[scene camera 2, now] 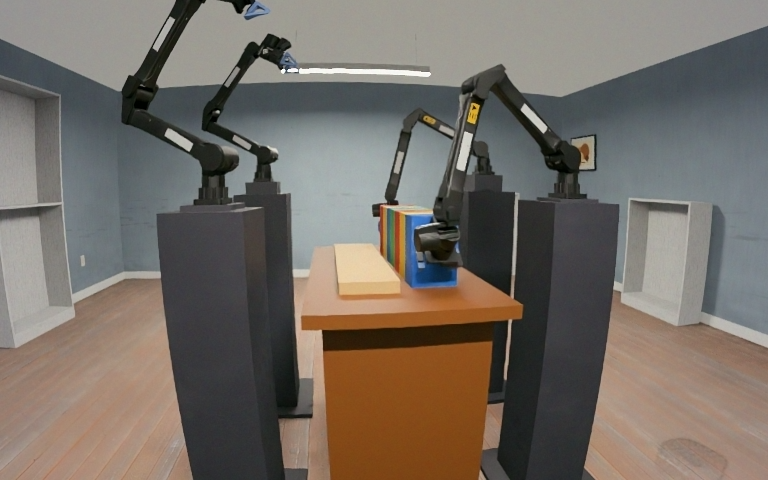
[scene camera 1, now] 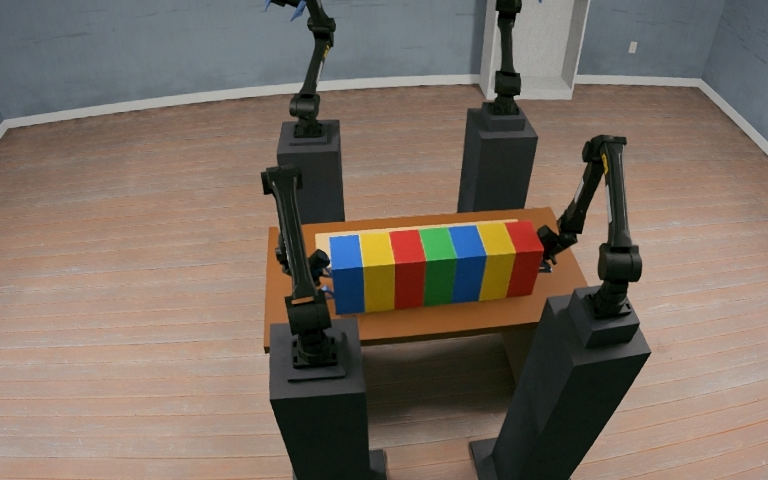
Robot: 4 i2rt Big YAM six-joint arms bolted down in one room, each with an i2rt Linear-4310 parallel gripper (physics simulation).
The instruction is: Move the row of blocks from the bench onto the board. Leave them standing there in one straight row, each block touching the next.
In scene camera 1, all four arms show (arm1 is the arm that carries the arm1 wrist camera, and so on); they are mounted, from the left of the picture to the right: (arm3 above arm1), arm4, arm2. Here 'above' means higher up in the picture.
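A row of several touching blocks, blue, yellow, red, green, blue, yellow, red, stands upright and straight on the bench. The pale board lies alongside, partly hidden behind the row in scene camera 1. Arm1's gripper is at the row's left end, fingers apart near the blue block's side. Arm2's gripper is at the right end beside the red block; its finger spacing is unclear. Arm3's gripper is open, high at the upper left. Arm4's gripper is mostly cut off at the top.
Four dark pedestals carry the arms around the bench. In scene camera 2, two raised arms stand on the left and two bent arms on the right. A white shelf unit stands by the far wall, and a low white one at the right wall.
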